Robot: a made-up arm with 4 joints. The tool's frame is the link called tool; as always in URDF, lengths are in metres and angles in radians. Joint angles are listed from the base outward. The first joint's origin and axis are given. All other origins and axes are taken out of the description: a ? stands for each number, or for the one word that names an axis. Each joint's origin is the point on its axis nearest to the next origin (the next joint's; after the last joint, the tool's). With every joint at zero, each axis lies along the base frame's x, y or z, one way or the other. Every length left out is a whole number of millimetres.
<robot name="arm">
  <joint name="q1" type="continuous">
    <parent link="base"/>
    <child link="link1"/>
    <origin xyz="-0.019 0 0.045" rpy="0 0 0"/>
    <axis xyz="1 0 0"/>
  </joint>
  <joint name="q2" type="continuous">
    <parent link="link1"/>
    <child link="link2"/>
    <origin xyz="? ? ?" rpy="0 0 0"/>
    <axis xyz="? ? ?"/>
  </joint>
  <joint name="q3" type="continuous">
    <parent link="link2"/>
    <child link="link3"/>
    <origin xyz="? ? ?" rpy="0 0 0"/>
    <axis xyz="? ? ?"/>
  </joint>
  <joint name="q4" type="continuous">
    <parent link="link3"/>
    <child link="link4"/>
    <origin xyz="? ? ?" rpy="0 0 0"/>
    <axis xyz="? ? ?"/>
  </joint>
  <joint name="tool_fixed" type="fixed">
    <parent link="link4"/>
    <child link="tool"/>
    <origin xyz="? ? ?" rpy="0 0 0"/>
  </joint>
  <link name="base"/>
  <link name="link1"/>
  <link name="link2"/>
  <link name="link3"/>
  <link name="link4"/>
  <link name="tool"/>
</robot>
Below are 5 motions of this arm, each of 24 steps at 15 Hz.
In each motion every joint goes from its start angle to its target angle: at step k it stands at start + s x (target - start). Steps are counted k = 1, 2, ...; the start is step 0. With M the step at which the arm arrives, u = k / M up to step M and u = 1 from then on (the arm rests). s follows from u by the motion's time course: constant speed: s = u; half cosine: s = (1 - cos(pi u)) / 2; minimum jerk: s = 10 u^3 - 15 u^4 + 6 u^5.
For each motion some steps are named. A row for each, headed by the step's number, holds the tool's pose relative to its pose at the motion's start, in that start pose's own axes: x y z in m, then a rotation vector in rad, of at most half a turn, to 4 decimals.
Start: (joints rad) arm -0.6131 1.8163 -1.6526 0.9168
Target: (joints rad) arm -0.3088 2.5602 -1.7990 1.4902
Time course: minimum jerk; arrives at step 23
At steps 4, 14, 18, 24:
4: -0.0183 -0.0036 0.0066 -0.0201 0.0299 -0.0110
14: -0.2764 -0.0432 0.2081 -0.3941 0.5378 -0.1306
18: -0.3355 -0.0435 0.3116 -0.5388 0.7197 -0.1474
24: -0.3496 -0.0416 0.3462 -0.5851 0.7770 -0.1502

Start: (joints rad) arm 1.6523 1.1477 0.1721 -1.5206
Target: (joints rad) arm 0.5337 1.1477 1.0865 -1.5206
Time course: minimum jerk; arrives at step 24
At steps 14, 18, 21, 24:
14: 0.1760 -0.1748 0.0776 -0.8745 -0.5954 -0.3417
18: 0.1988 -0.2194 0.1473 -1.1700 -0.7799 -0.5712
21: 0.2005 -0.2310 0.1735 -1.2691 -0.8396 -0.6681
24: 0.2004 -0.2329 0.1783 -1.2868 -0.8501 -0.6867

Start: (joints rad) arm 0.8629 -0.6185 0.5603 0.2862
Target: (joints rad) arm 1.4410 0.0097 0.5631 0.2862
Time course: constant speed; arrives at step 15
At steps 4, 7, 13, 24:
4: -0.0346 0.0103 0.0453 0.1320 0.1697 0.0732
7: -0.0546 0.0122 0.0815 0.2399 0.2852 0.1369
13: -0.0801 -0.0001 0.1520 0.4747 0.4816 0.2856
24: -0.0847 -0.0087 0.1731 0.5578 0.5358 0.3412

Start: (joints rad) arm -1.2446 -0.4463 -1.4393 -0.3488
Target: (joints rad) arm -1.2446 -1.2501 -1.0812 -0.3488
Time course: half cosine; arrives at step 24
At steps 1, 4, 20, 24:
1: 0.0010 -0.0008 0.0004 -0.0015 0.0007 0.0034
4: 0.0163 -0.0123 0.0054 -0.0240 0.0110 0.0527
20: 0.2830 -0.0670 0.0615 -0.3182 0.0378 0.7524
24: 0.3052 -0.0620 0.0644 -0.3385 0.0309 0.8073

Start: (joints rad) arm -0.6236 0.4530 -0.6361 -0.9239
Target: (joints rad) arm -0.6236 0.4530 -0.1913 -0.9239
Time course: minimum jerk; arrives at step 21
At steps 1, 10, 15, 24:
1: 0.0000 -0.0001 0.0000 -0.0004 0.0000 0.0000
10: 0.0000 -0.0250 0.0188 -0.2026 0.0000 0.0000
15: 0.0000 -0.0435 0.0393 -0.3804 0.0000 0.0000
24: 0.0000 -0.0493 0.0474 -0.4448 0.0000 0.0000

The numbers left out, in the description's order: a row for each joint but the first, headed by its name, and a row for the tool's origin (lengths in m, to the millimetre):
q2: xyz 0 0.189 -0.019, axis 0 1 0
q3: xyz -0.174 0 -0.185, axis -1 0 0
q4: xyz 0 -0.096 0.071, axis -1 0 0
tool: xyz 0 -0.079 -0.252

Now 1 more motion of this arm.
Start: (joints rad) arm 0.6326 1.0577 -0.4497 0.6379
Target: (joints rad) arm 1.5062 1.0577 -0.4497 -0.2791
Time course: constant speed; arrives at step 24
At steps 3, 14, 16, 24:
3: 0.0021 0.0370 -0.0071 0.1681 -0.0124 0.0944
14: -0.0438 0.1613 0.0242 0.7760 0.0360 0.4529
16: -0.0603 0.1770 0.0383 0.8836 0.0613 0.5193
24: -0.1410 0.2019 0.1114 1.2978 0.2175 0.7849

